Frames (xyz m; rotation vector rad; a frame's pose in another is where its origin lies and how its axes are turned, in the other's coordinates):
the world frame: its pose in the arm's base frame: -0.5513 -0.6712 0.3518 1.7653 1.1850 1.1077
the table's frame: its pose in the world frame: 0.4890 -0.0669 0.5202 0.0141 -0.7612 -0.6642
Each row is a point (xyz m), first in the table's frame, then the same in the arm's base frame.
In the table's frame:
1: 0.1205 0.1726 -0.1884
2: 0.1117 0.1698 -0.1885
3: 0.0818 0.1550 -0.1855
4: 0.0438 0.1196 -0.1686
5: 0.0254 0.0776 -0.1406
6: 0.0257 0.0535 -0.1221
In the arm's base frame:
1: 0.0575 0.0163 0.3314
2: 0.0512 0.0103 0.3346
3: 0.0289 -0.0139 0.3404
4: -0.0013 -0.0586 0.3321
5: -0.0185 -0.1013 0.3043
6: -0.0212 -0.1210 0.2813

